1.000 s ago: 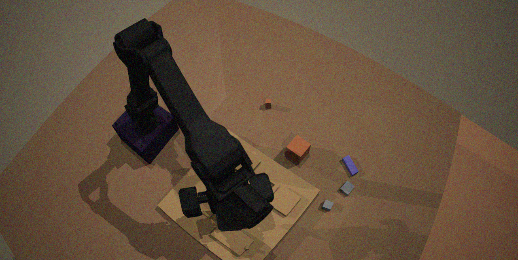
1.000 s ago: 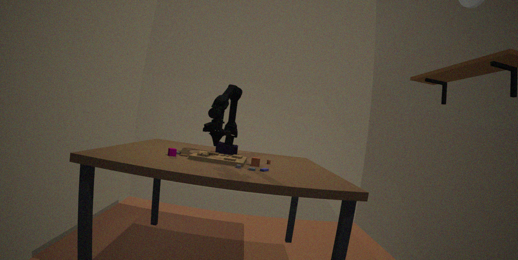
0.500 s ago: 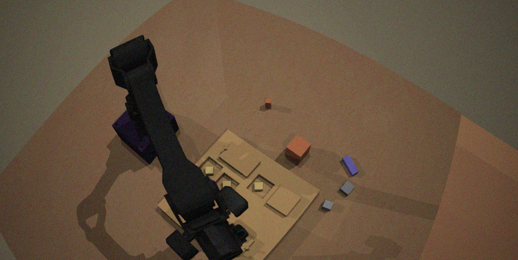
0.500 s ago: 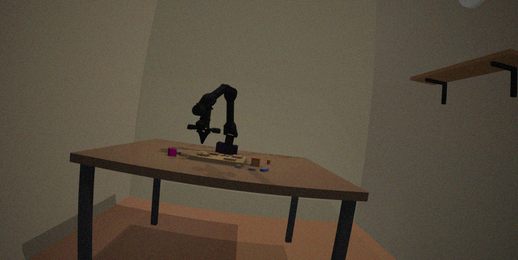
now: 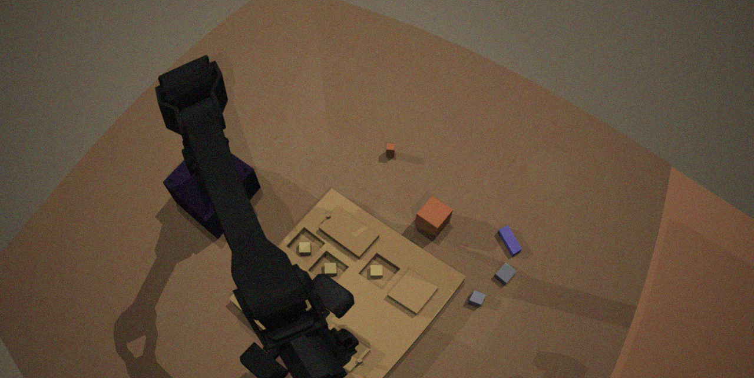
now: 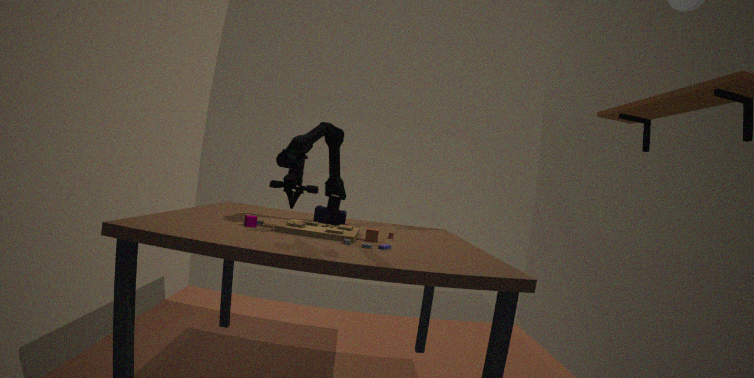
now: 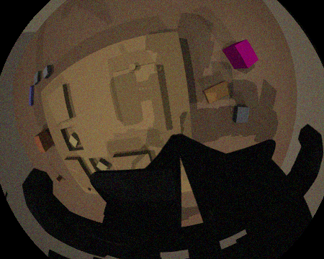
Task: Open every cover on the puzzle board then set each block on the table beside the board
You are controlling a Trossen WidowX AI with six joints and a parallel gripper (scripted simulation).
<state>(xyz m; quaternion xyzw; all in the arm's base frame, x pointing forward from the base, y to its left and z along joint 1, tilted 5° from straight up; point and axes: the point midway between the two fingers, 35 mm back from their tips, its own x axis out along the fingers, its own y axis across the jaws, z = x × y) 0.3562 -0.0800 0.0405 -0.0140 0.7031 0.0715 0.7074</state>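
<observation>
Now: the tan puzzle board 12 cm to the left of my gripper tip, 6 cm below it and 3 cm behind it. Round my gripper tip: grey block (13 cm to the right, 8 cm below); magenta cube (12 cm to the right, 11 cm ahead, 6 cm below); orange cube (33 cm to the left, 6 cm below, 3 cm behind).
</observation>
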